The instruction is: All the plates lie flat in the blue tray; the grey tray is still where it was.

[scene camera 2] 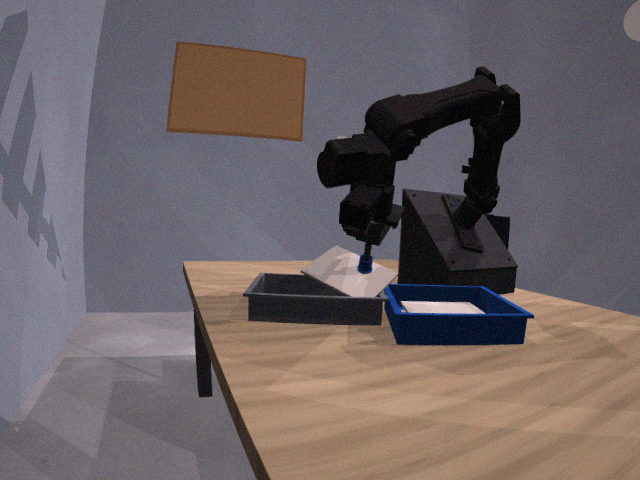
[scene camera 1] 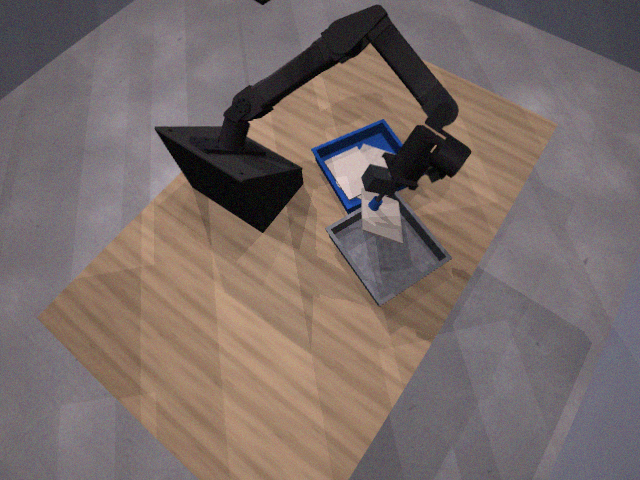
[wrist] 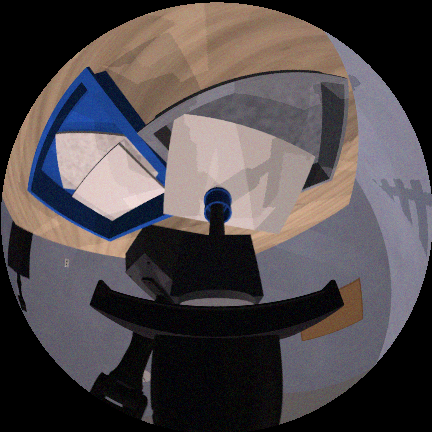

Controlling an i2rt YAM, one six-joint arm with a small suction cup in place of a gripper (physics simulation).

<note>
I see my suction cup point(scene camera 1: 373, 205), a grey tray point(scene camera 1: 386, 268) and a blue tray point(scene camera 2: 504, 323).
The grey tray shows as well in scene camera 2 point(scene camera 2: 272, 297) and in the wrist view point(wrist: 307, 108). The blue tray also shows in scene camera 1 point(scene camera 1: 379, 134) and in the wrist view point(wrist: 93, 102). My suction cup also shows in scene camera 2 point(scene camera 2: 365, 267) and in the wrist view point(wrist: 215, 194).
</note>
